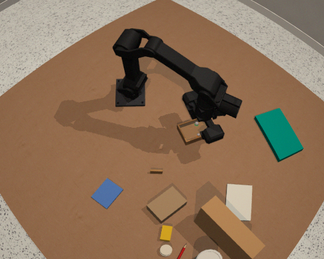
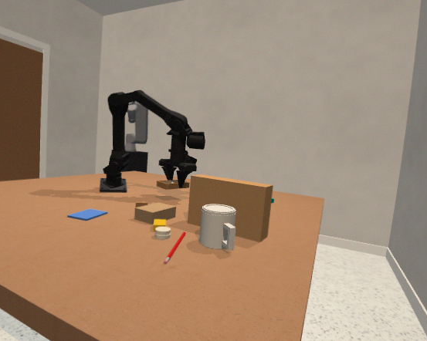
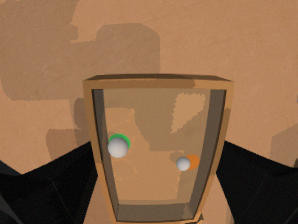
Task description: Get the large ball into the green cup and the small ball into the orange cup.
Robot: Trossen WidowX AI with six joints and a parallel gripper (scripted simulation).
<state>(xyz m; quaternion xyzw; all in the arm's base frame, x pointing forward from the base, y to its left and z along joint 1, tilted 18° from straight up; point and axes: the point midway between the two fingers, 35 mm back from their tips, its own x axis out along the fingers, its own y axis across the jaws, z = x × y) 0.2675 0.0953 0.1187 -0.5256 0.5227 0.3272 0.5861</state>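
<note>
My hand is 3 cm above the wooden puzzle and 1 cm to the left of it. The rest, counted from my hand: green slab 28 cm to the left, 19 cm ahead, 8 cm below; then white slab 28 cm ahead, 9 cm below, 5 cm to the right; then tan box 24 cm to the right, 13 cm ahead, 7 cm below.
</note>
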